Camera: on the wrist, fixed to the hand. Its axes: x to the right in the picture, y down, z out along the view.
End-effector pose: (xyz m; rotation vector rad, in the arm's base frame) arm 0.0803 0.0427 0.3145 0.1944 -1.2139 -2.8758
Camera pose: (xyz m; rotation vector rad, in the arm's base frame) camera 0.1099 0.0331 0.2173 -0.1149 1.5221 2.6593
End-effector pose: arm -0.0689 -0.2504 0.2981 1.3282 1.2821 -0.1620
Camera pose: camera -0.1669 -0.2223 0.2935 1.4842 1.2607 -0.4109
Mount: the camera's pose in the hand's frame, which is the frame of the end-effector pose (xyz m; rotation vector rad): -0.0182 -0.0638 -0.0776 0.2454 -0.0753 -0.0490
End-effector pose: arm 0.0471 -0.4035 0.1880 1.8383 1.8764 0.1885
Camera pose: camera -0.0450 -0.4071 0.2319 1.9248 1.9610 -0.1323
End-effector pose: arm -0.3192 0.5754 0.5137 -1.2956 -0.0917 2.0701
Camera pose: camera -0.2184 0.5915 0.5141 -1.0572 0.0939 2.0169
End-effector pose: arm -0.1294 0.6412 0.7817 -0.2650 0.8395 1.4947
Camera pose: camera -0.0924 0.5710 0.7175 -0.0464 0.9391 1.3327
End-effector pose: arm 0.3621 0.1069 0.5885 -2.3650 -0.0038 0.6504
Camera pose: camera 0.3920 0.1055 0.6861 -2.0978 -0.0142 0.6756
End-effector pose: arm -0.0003 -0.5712 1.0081 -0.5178 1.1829 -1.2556
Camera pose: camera -0.0952 -0.5519 1.0404 -0.4101 0.9422 -1.3892
